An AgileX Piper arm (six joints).
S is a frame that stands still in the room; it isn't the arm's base.
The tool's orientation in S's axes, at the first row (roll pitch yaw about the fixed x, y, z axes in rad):
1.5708, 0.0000, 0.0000
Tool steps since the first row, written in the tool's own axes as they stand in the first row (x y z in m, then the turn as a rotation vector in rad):
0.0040, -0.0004, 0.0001, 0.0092, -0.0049, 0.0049
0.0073, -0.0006, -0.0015, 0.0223, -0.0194, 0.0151
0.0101, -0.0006, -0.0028, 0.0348, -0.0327, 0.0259
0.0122, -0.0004, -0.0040, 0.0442, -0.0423, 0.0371
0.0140, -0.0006, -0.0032, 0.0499, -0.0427, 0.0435
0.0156, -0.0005, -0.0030, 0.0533, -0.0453, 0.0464
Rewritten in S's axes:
0.0040, -0.0001, -0.0004, 0.0092, -0.0049, -0.0049
0.0073, 0.0015, -0.0006, 0.0223, -0.0151, -0.0194
0.0101, 0.0028, -0.0006, 0.0348, -0.0259, -0.0327
0.0122, 0.0040, -0.0004, 0.0442, -0.0371, -0.0423
0.0140, 0.0032, -0.0006, 0.0499, -0.0435, -0.0427
0.0156, 0.0030, -0.0005, 0.0533, -0.0464, -0.0453

